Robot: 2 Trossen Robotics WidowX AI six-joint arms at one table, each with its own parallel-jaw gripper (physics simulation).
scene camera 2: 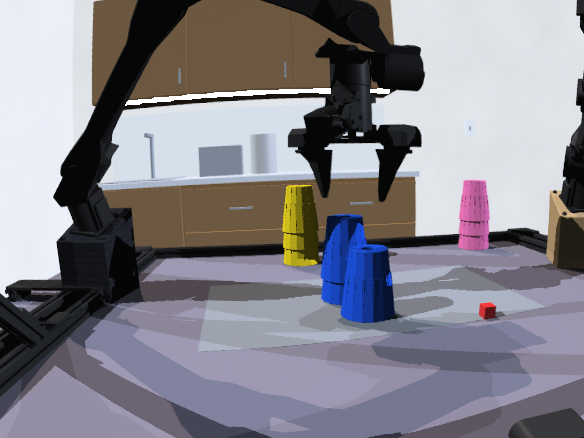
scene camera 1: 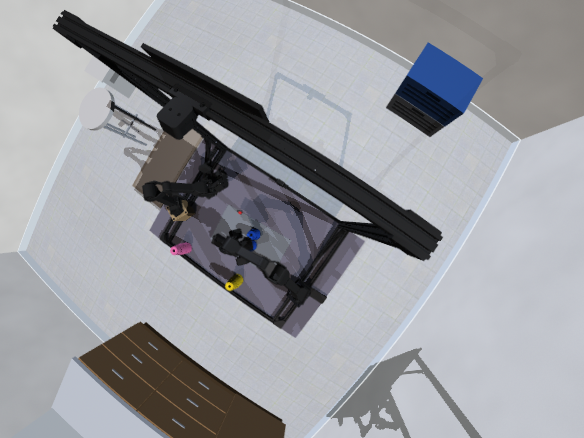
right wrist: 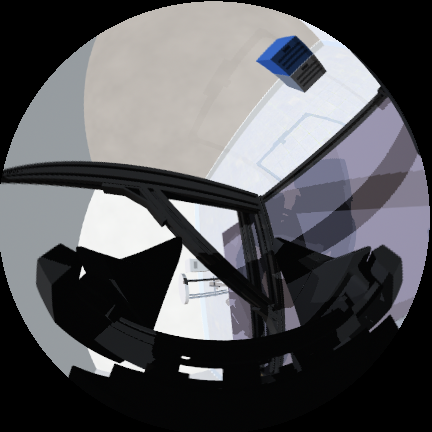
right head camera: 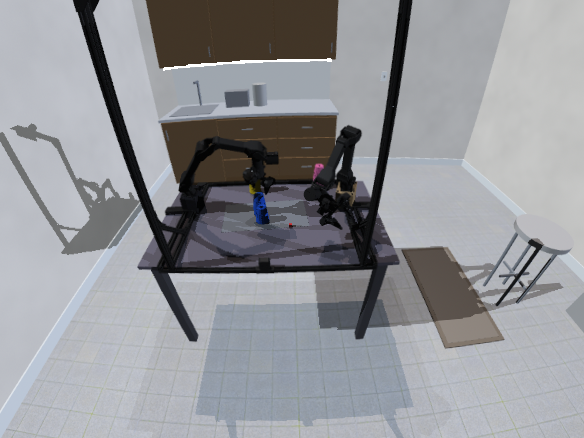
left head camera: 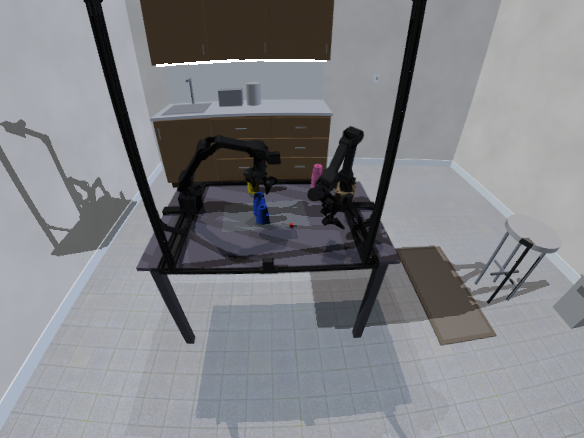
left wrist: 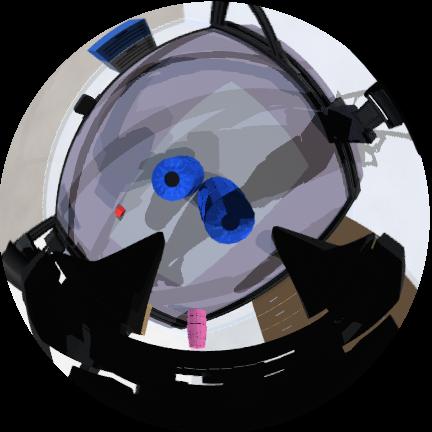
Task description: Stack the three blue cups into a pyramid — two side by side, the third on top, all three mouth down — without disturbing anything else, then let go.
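Pixels of known places: left gripper, fingertip midpoint: [scene camera 2: 352,199] [right head camera: 259,191] [left head camera: 260,191] [left wrist: 219,234]; right gripper, fingertip midpoint: [scene camera 1: 215,163] [right wrist: 228,242] [right head camera: 347,223] [left head camera: 350,223]; left arm's base at its link origin: [scene camera 2: 94,224] [scene camera 1: 298,295] [right head camera: 190,192] [left head camera: 188,191]; right arm's base at its link origin: [scene camera 2: 579,203] [scene camera 1: 176,210] [right head camera: 346,186] [left head camera: 346,187].
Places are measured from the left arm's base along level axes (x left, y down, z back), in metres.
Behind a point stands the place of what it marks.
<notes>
One blue cup [left head camera: 263,216] @(x -0.001, y 0.069, z -0.448 m) [scene camera 2: 367,287] @(x -0.005, y 0.073, z -0.435 m) [left wrist: 189,172] @(x 0.028, y 0.030, z -0.410 m) stands mouth down on the pale mat [scene camera 2: 225,330] @(x -0.071, y 0.117, z -0.272 m). Close behind it in scene camera 2 stands a taller blue stack [scene camera 2: 332,260] @(x 0.055, y 0.055, z -0.378 m) [left wrist: 215,187] @(x 0.056, y 0.032, z -0.391 m), mouth down, with a rim line low on its side, as of two nested cups. Whether cup and stack touch at the base is hard to tell. My left gripper [scene camera 2: 354,198] @(x 0.080, y -0.027, z -0.403 m) [left wrist: 219,234] @(x 0.080, y -0.027, z -0.403 m) is open and empty, pointing down above the blue stack, its fingertips clear of the top. My right gripper [left head camera: 333,224] [right wrist: 228,242] @(x -0.055, y -0.030, z -0.884 m) is open and empty, at the right side of the table in the left head camera.
A yellow cup stack [scene camera 2: 300,225] @(x 0.255, y 0.039, z -0.275 m) [scene camera 1: 234,282] @(x 0.260, y -0.009, z -0.266 m) stands behind the blue ones. A pink cup stack [scene camera 2: 474,215] @(x 0.424, y 0.040, z -0.622 m) [scene camera 1: 181,249] @(x 0.431, y 0.003, z -0.613 m) stands at the back right in scene camera 2. A small red cube [scene camera 2: 487,310] @(x 0.013, y 0.106, z -0.589 m) [left wrist: 120,211] @(x 0.025, y 0.102, z -0.583 m) lies at the mat's right part. Black rails edge the table.
</notes>
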